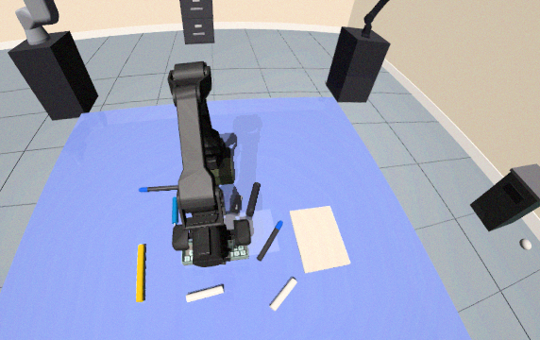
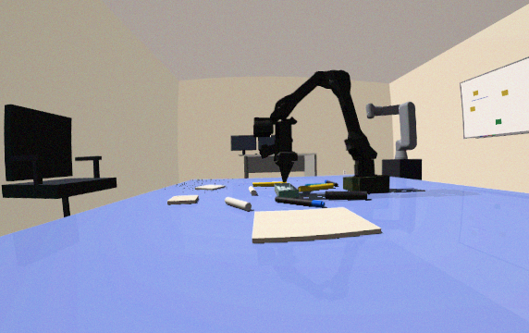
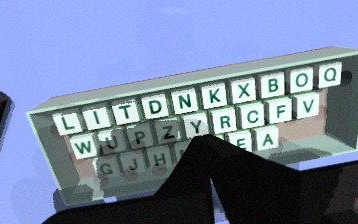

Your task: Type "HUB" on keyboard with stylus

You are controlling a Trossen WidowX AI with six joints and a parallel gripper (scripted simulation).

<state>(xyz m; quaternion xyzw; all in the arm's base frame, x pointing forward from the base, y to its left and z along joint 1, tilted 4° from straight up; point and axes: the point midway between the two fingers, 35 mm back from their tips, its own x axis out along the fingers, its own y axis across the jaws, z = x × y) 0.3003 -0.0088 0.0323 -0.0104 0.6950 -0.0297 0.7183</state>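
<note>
The H key is 20 mm behind my gripper tip, 30 mm to the left of it and 30 mm below it. Also, from my gripper tip: stylus 120 mm behind, 120 mm to the right, 30 mm below; then U key 50 mm to the left, 30 mm below; then yellow cylinder 130 mm behind, 60 mm to the right, 30 mm below.
</note>
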